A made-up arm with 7 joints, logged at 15 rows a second.
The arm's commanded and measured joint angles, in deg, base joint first. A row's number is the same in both.
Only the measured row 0 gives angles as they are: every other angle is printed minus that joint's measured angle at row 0.
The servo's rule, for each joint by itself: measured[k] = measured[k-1] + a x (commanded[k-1-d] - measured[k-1]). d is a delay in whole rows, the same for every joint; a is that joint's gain. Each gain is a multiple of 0.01, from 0.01 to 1. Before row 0 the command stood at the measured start. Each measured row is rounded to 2 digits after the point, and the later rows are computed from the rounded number. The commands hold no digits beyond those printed.
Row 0, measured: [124.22 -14.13 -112.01 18.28 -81.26 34.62 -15.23]
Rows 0 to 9, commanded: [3.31 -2.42 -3.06 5.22 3.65 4.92 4.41]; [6.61 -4.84 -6.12 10.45 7.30 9.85 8.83]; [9.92 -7.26 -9.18 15.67 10.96 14.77 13.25]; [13.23 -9.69 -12.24 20.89 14.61 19.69 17.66]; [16.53 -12.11 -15.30 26.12 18.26 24.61 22.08]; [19.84 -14.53 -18.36 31.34 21.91 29.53 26.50]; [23.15 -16.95 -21.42 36.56 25.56 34.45 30.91]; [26.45 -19.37 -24.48 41.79 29.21 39.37 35.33]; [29.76 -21.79 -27.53 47.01 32.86 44.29 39.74]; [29.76 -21.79 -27.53 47.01 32.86 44.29 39.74]
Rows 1 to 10, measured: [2.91 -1.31 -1.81 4.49 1.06 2.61 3.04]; [6.17 -3.22 -4.35 9.62 2.87 6.45 7.04]; [9.47 -5.40 -7.20 14.82 5.22 10.86 11.32]; [12.78 -7.72 -10.17 20.04 7.94 15.54 15.69]; [16.08 -10.09 -13.20 25.27 10.93 20.35 20.10]; [19.39 -12.49 -16.24 30.49 14.11 25.22 24.52]; [22.70 -14.90 -19.30 35.71 17.43 30.11 28.93]; [26.00 -17.31 -22.36 40.94 20.85 35.02 33.35]; [29.31 -19.73 -25.41 46.16 24.33 39.93 37.76]; [29.71 -20.84 -26.66 46.89 26.80 42.24 39.13]
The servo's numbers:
d 0
a 0.88 0.54 0.59 0.86 0.29 0.53 0.69

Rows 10 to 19, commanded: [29.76 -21.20 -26.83 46.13 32.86 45.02 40.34]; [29.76 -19.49 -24.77 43.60 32.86 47.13 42.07]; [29.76 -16.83 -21.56 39.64 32.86 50.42 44.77]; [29.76 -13.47 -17.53 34.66 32.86 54.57 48.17]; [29.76 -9.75 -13.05 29.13 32.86 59.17 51.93]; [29.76 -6.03 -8.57 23.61 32.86 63.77 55.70]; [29.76 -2.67 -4.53 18.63 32.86 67.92 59.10]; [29.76 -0.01 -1.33 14.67 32.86 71.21 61.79]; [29.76 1.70 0.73 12.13 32.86 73.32 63.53]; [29.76 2.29 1.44 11.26 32.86 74.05 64.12]
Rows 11 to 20, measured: [29.75 -21.03 -26.76 46.24 28.56 43.71 39.96]; [29.76 -20.20 -25.59 43.97 29.81 45.52 41.42]; [29.76 -18.38 -23.21 40.25 30.69 48.12 43.73]; [29.76 -15.73 -19.86 35.44 31.32 51.54 46.79]; [29.76 -12.50 -15.84 30.01 31.77 55.58 50.34]; [29.76 -9.01 -11.55 24.51 32.09 59.92 54.04]; [29.76 -5.59 -7.41 19.45 32.31 64.16 57.53]; [29.76 -2.58 -3.82 15.34 32.47 67.90 60.47]; [29.76 -0.27 -1.14 12.58 32.58 70.77 62.58]; [29.76 1.11 0.38 11.44 32.66 72.51 63.64]
